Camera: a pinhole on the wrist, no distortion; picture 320 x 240 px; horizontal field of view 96.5 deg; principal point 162.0 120.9 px. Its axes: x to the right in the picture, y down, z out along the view. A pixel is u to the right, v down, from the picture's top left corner.
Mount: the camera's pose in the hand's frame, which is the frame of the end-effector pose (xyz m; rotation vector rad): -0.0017 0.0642 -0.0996 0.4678 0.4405 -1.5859
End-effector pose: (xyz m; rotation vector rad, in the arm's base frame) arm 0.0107 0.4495 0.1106 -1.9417 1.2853 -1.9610
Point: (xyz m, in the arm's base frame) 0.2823 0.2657 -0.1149
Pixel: 44.0 73.7
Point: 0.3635 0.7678 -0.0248
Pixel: 217.1 10.0
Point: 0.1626 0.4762 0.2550
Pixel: 207.5 162.9
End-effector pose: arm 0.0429 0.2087 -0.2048 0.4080 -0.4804 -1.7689
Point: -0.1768 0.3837 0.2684
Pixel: 83.3 89.1
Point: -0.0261 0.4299 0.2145
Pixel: 54.7 48.6
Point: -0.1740 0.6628 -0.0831
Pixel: 179.5 7.8
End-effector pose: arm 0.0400 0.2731 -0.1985 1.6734 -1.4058 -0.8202
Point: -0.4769 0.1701 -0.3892
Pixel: 62.0 122.8
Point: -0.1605 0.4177 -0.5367
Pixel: 166.8 74.9
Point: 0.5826 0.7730 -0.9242
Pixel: outside the picture
